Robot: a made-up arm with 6 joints.
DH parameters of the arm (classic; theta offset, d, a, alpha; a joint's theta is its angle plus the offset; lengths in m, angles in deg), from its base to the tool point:
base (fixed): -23.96 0 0.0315 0
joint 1: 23.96 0.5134 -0.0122 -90
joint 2: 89.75 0 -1.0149 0
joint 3: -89.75 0.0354 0.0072 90
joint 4: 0 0.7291 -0.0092 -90
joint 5: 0 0.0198 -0.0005 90
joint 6: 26.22 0 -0.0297 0
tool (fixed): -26.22 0.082 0 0
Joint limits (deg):
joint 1: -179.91..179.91
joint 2: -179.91..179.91
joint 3: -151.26..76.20
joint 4: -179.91..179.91
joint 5: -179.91..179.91
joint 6: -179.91..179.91
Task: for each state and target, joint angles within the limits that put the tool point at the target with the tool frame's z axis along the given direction. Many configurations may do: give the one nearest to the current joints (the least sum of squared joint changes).
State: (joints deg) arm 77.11 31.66 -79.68 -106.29 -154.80 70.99
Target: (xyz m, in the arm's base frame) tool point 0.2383 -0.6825 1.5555 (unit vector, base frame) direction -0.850 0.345 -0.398
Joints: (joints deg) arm 114.92 -0.29 -84.49 -61.81 -134.79 70.92
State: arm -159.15 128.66 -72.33 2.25 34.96 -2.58
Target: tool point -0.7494 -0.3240 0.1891 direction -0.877 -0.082 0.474
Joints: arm -161.10 160.92 -122.76 -28.49 25.64 -3.93
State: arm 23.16 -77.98 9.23 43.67 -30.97 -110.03
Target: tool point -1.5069 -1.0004 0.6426 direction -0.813 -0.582 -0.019
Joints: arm 34.81 -80.43 -9.65 37.78 -1.28 -111.27
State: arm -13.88 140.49 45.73 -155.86 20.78 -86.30
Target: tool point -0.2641 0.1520 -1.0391 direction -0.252 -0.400 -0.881
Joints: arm -34.12 166.97 57.73 -143.17 52.03 -84.30
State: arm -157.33 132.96 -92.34 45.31 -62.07 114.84
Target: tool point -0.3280 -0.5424 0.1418 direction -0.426 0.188 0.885
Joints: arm -124.32 171.64 -131.22 41.96 -43.22 115.63
